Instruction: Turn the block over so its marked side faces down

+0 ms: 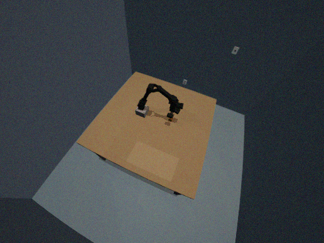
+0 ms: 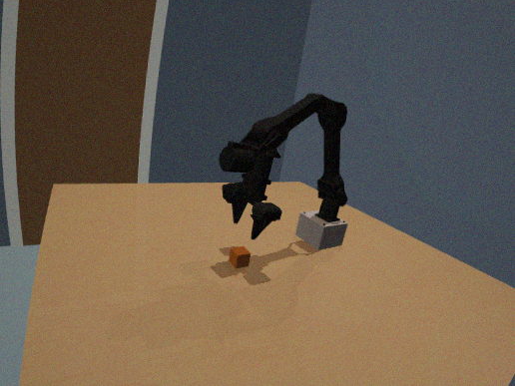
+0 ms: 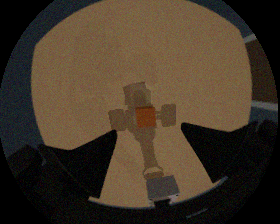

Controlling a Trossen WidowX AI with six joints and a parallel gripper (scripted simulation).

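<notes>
The orange block is 10 mm behind my gripper tip and 80 mm below it.
</notes>
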